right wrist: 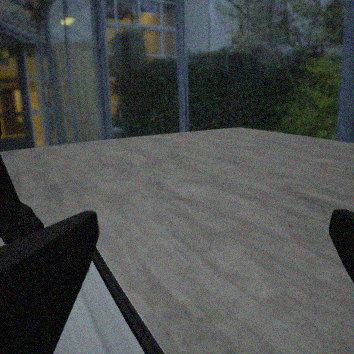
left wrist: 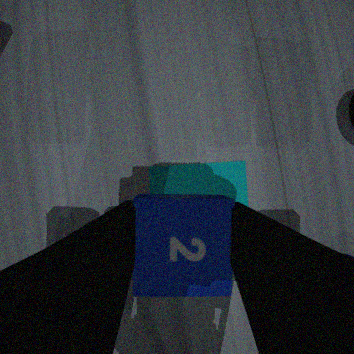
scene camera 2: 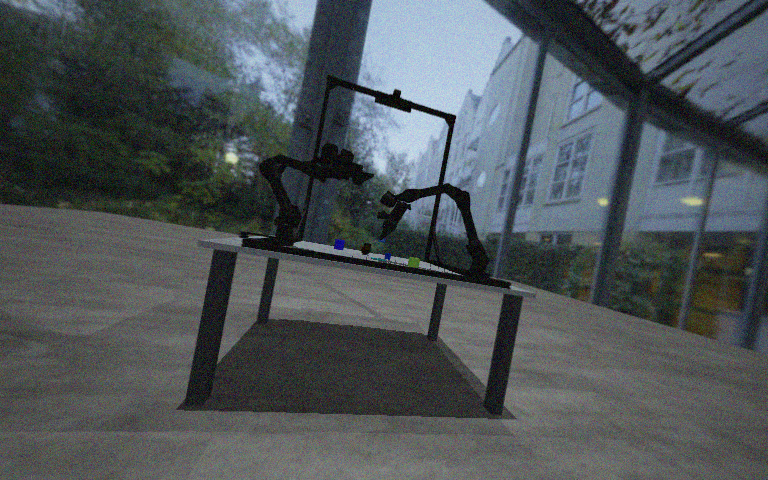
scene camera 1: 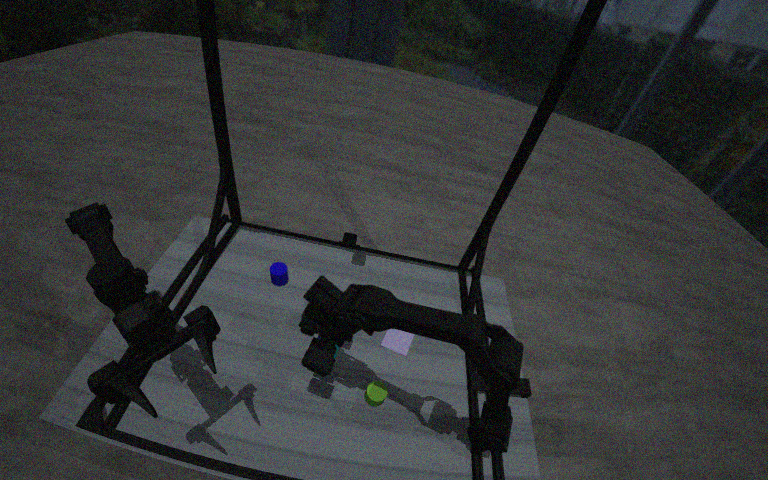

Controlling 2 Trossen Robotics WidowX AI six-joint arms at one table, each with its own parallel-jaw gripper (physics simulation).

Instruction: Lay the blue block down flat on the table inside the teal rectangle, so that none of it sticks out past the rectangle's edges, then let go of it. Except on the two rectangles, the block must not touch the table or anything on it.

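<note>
My left gripper is shut on the blue block, which is marked with a 2. It holds the block above the table. The teal rectangle lies below; in the left wrist view its far part shows beyond the block's top edge, partly in shadow, and the rest is hidden. In scene camera 1 a sliver of the teal rectangle shows beside the left arm, which hides the block and fingertips. My right gripper is open and empty, high at the left.
A lilac rectangle lies right of the teal one. A green cylinder stands nearer the front. A blue cylinder stands back left. A dark brown object and a small blue object are near the teal rectangle.
</note>
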